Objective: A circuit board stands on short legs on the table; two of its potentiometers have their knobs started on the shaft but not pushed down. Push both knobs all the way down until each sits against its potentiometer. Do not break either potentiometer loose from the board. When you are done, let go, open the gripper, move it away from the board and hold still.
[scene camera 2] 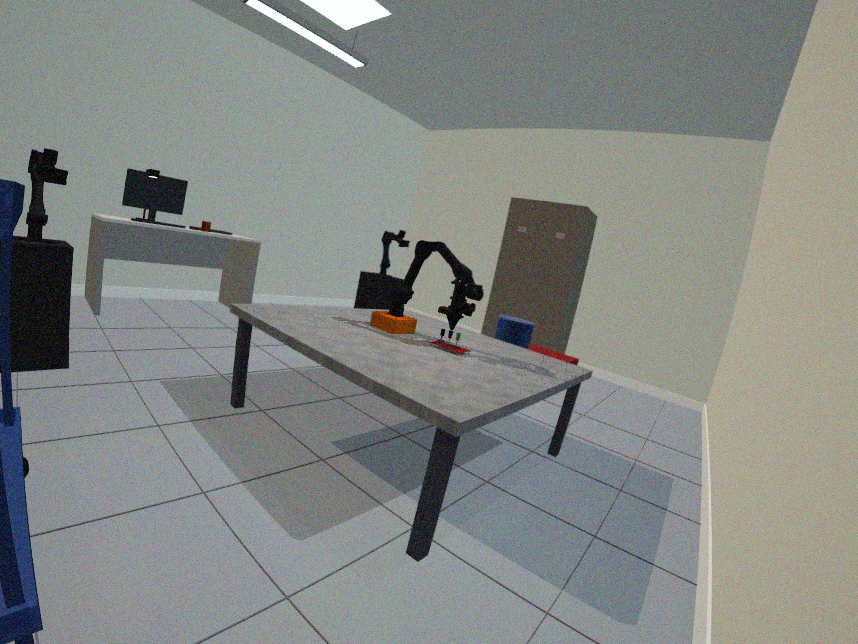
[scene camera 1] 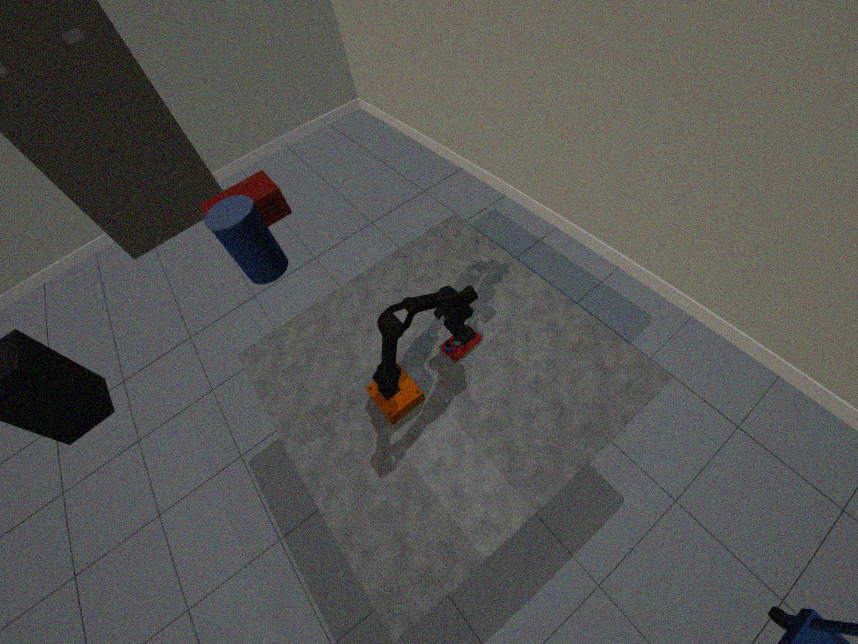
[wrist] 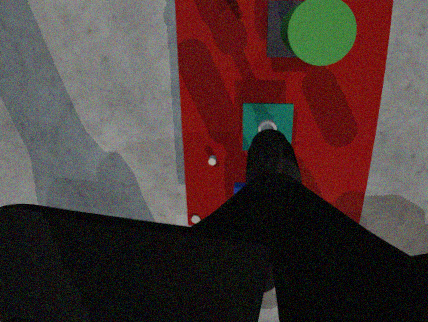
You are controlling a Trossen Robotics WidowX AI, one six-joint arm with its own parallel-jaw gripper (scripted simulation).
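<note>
My gripper point(scene camera 1: 455, 334), which the wrist view also shows, the gripper point(wrist: 271, 186) there, is shut and holds nothing. I can also see a black knob point(wrist: 269, 151).
</note>
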